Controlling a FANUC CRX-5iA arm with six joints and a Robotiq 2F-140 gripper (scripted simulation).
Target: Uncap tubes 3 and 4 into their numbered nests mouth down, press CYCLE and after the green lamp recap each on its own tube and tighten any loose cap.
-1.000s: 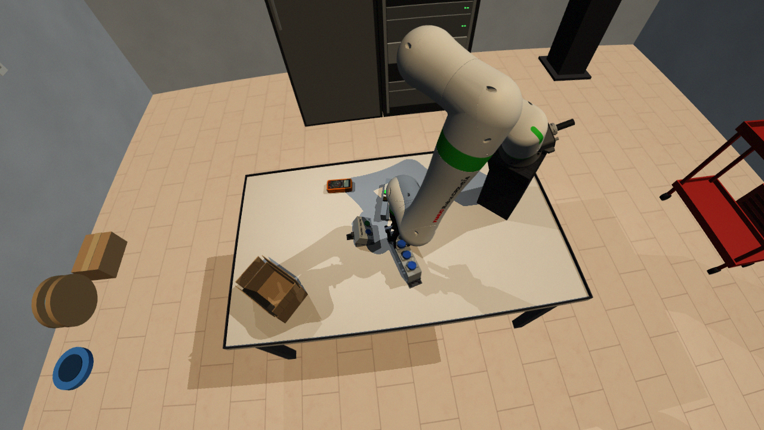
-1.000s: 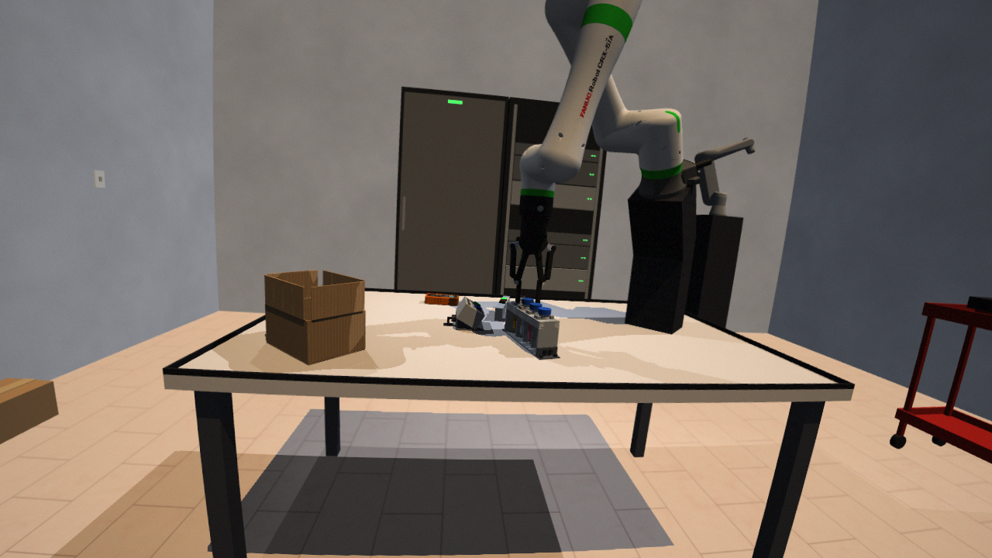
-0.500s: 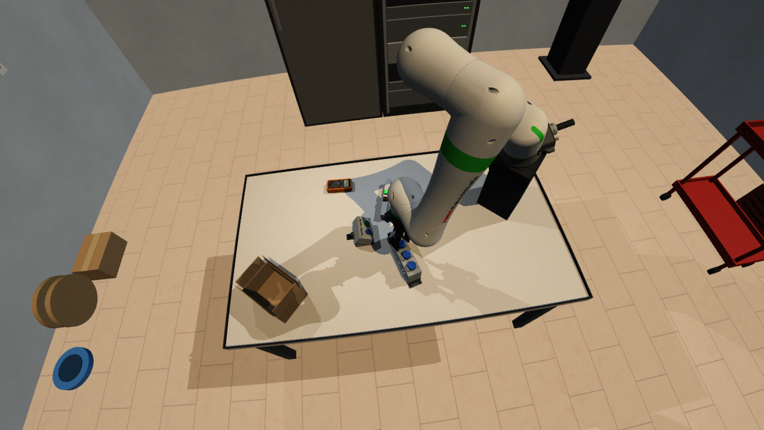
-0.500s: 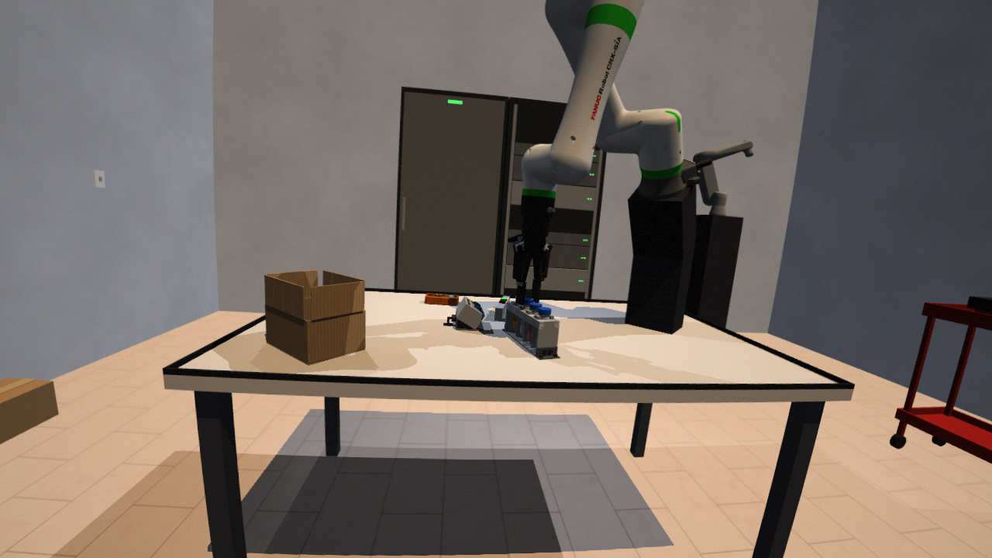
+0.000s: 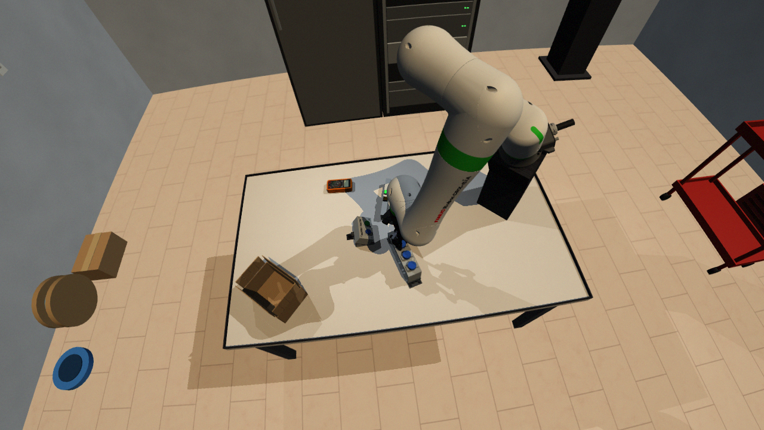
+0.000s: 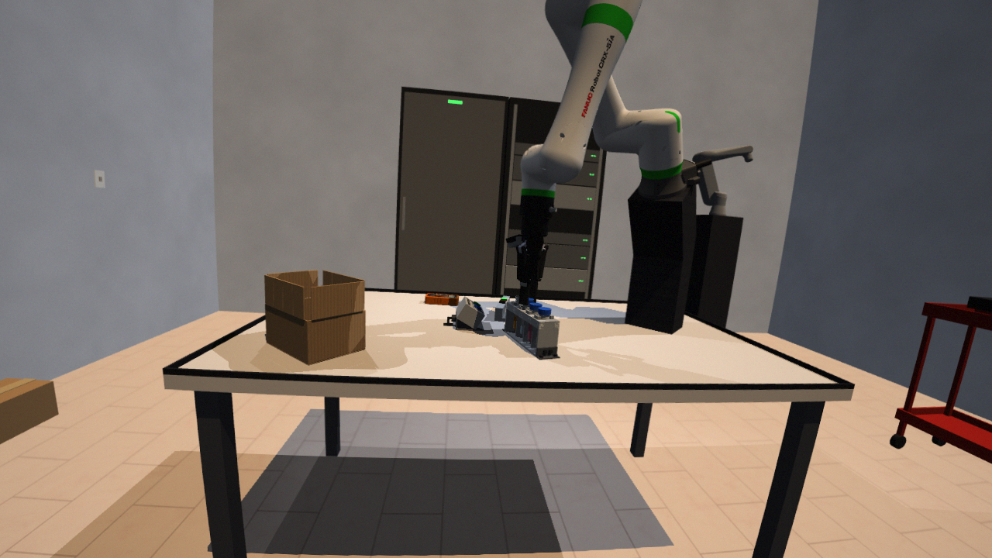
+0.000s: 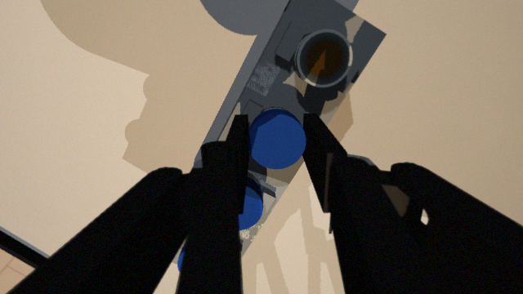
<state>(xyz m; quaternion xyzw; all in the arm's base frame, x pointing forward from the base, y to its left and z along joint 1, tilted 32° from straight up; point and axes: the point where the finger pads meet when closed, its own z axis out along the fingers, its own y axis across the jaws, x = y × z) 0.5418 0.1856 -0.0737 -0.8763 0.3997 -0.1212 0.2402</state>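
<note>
Right now the blue cap is 3 cm below my hand. Also, from my hand: blue cycle key (14 cm ahead, 11 cm to the right, 8 cm below); key housing (16 cm ahead, 13 cm to the right, 9 cm below); green ready key (15 cm to the right, 14 cm ahead, 8 cm below).
</note>
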